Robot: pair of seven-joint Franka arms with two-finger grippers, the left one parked.
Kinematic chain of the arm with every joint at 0, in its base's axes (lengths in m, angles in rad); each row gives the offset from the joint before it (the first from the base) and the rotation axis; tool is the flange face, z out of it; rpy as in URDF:
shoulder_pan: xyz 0 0 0.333 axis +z
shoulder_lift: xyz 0 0 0 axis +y
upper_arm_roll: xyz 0 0 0.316 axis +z
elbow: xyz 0.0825 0 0 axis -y
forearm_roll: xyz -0.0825 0 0.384 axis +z
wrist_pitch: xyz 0 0 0 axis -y
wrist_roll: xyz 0.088 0 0 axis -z
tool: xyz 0 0 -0.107 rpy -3.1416 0 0
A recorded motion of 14 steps. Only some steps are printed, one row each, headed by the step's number.
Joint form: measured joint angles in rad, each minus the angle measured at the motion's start. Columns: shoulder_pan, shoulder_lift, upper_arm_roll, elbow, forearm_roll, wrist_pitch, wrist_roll.
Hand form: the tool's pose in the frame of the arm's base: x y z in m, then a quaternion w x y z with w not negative. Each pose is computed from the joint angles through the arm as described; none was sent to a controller.
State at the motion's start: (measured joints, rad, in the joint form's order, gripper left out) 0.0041 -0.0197 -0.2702 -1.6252 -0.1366 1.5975 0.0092
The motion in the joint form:
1: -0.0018 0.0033 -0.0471 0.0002 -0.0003 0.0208 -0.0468
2: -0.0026 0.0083 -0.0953 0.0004 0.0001 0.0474 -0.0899
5: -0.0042 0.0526 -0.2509 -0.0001 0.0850 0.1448 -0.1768
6: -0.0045 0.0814 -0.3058 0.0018 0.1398 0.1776 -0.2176
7: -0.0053 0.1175 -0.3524 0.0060 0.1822 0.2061 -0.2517
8: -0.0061 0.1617 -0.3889 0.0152 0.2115 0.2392 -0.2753
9: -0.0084 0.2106 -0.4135 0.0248 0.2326 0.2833 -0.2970
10: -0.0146 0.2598 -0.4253 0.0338 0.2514 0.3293 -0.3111
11: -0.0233 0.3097 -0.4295 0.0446 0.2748 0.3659 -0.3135
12: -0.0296 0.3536 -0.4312 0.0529 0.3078 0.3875 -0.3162
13: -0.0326 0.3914 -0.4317 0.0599 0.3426 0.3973 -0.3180
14: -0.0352 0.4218 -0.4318 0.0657 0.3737 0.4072 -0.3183
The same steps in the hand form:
1: 0.5214 -0.1861 0.6125 0.06554 0.98865 -0.13503 -0.00717
2: 0.5158 -0.2123 0.6123 0.06781 0.98826 -0.13691 0.00040
5: 0.5013 -0.2880 0.5982 0.04670 0.98354 -0.17191 0.03019
6: 0.4977 -0.3123 0.5885 0.03312 0.98197 -0.18170 0.04035
7: 0.4960 -0.3335 0.5765 0.02744 0.98023 -0.19067 0.04515
8: 0.4986 -0.3510 0.5638 0.03148 0.97837 -0.19868 0.04833
9: 0.5052 -0.3648 0.5497 0.04265 0.97717 -0.20141 0.05249
10: 0.5142 -0.3751 0.5345 0.05461 0.97602 -0.20305 0.05640
11: 0.5241 -0.3825 0.5177 0.06199 0.97434 -0.20847 0.05787
12: 0.5329 -0.3864 0.5005 0.06038 0.97337 -0.21368 0.05700
13: 0.5409 -0.3873 0.4842 0.05408 0.97289 -0.21829 0.05402
14: 0.5472 -0.3881 0.4711 0.04834 0.97211 -0.22321 0.05334

